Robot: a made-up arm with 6 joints. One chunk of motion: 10 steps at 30 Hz.
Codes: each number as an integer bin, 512 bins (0 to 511) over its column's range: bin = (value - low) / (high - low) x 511, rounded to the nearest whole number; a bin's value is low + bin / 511 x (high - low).
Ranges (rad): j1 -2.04..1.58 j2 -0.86..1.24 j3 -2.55..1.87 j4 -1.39..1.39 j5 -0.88..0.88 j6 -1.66..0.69
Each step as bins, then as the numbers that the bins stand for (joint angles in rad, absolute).
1 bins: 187 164 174 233 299 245
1 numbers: -0.7153 -0.1860 -1.0450 -0.1224 0.1498 -0.5333
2 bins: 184 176 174 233 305 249
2 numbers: -0.7365 -0.1367 -1.0450 -0.1224 0.1705 -0.5149
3 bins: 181 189 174 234 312 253
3 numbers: -0.7578 -0.0833 -1.0450 -0.1170 0.1946 -0.4965
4 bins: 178 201 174 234 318 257
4 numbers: -0.7790 -0.0340 -1.0450 -0.1170 0.2153 -0.4781
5 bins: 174 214 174 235 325 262
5 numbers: -0.8074 0.0195 -1.0450 -0.1115 0.2394 -0.4551
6 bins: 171 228 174 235 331 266
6 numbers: -0.8286 0.0770 -1.0450 -0.1115 0.2600 -0.4367
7 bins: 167 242 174 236 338 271
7 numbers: -0.8569 0.1345 -1.0450 -0.1061 0.2841 -0.4137
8 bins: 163 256 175 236 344 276
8 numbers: -0.8853 0.1921 -1.0363 -0.1061 0.3048 -0.3907
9 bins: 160 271 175 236 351 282
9 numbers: -0.9065 0.2537 -1.0363 -0.1061 0.3289 -0.3631
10 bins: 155 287 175 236 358 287
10 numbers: -0.9420 0.3195 -1.0363 -0.1061 0.3530 -0.3401
